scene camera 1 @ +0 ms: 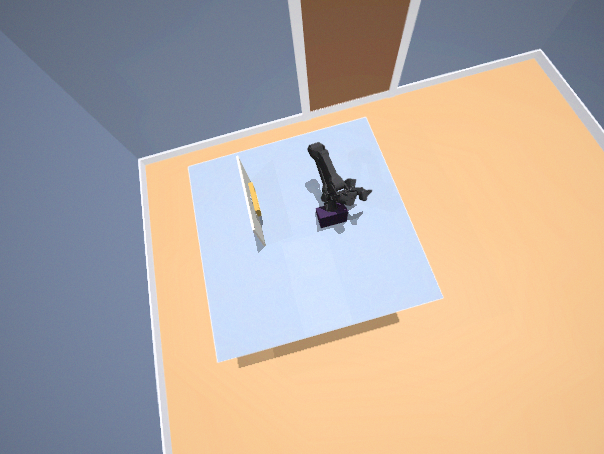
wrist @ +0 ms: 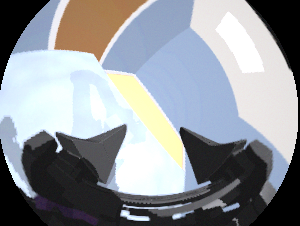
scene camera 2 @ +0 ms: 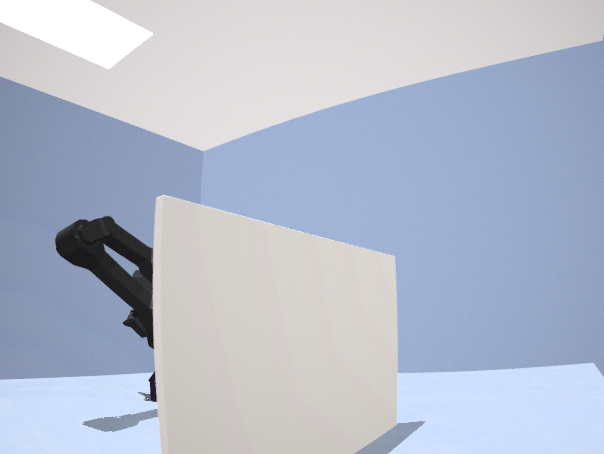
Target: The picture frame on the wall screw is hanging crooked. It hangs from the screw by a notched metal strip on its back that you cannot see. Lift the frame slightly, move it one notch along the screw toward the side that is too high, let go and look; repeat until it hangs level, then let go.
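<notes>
My gripper's open and it's holding nothing, and there's a wall panel here too.
</notes>
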